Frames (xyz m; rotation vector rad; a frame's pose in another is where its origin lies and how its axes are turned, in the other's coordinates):
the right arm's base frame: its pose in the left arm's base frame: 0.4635 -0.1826 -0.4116 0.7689 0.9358 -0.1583
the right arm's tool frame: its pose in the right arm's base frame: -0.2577 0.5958 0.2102 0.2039 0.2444 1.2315
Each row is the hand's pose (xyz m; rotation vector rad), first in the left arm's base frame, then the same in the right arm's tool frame.
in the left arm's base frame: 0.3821 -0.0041 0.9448 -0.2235 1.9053 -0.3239
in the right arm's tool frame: -0.0581 0.8237 -0.1476 -0.1221 0.8054 -2.1256
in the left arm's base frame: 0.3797 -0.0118 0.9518 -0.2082 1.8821 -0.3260
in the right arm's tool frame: -0.0640 0.8320 -0.1443 -0.1337 0.7780 -2.1166
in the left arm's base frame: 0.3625 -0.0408 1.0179 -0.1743 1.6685 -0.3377
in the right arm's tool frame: -0.0815 0.9035 -0.1345 -0.3029 0.5888 -2.0683
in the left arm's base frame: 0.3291 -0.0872 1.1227 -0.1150 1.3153 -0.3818
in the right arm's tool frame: -0.1130 1.0181 -0.1238 -0.5512 0.2551 -1.9743
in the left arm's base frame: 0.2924 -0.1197 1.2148 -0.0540 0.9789 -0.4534
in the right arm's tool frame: -0.1381 1.1194 -0.1250 -0.7494 -0.0879 -1.8713
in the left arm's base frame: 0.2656 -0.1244 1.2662 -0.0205 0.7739 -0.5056
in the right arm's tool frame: -0.1449 1.1755 -0.1387 -0.8574 -0.3027 -1.8013
